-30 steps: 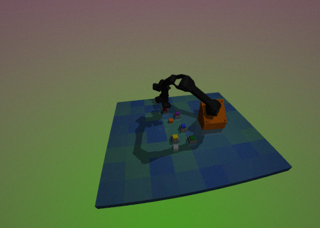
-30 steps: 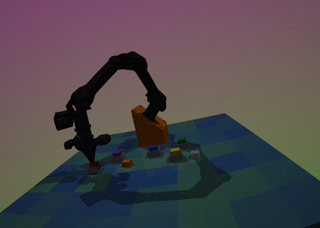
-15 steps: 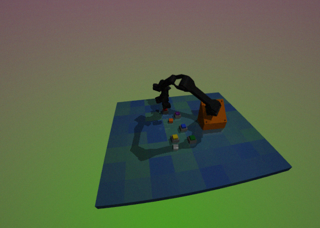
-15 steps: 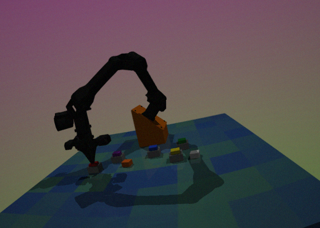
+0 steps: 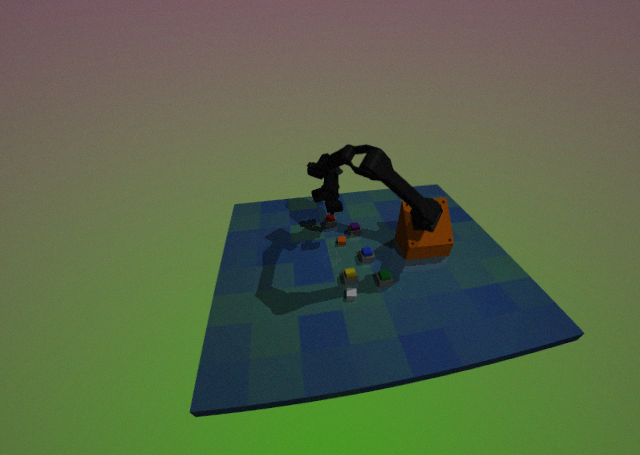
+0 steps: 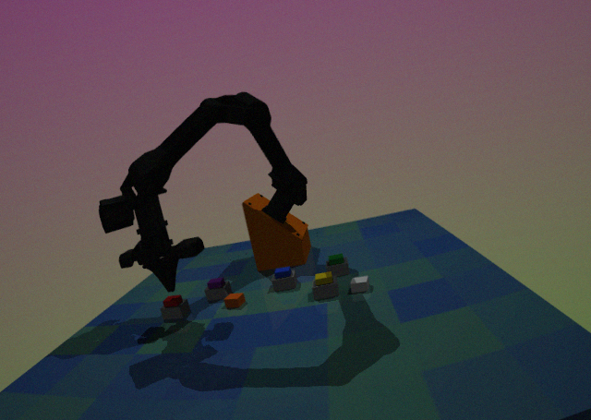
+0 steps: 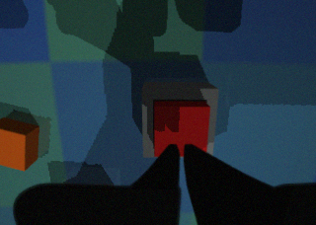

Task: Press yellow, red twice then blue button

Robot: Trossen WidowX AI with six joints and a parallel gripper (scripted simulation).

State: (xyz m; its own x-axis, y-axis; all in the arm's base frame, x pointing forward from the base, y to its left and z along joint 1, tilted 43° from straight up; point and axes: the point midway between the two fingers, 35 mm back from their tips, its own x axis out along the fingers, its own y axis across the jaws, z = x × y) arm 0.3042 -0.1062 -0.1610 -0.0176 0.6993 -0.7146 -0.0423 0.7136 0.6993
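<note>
My gripper tip is now 20 mm above the red button and 10 mm short of it. From my gripper tip the other things lie so: orange block (130 mm to the left, 40 mm below, 30 mm behind); blue button (220 mm to the left, 100 mm behind, 20 mm below); purple button (90 mm behind, 70 mm to the left, 20 mm below).
</note>
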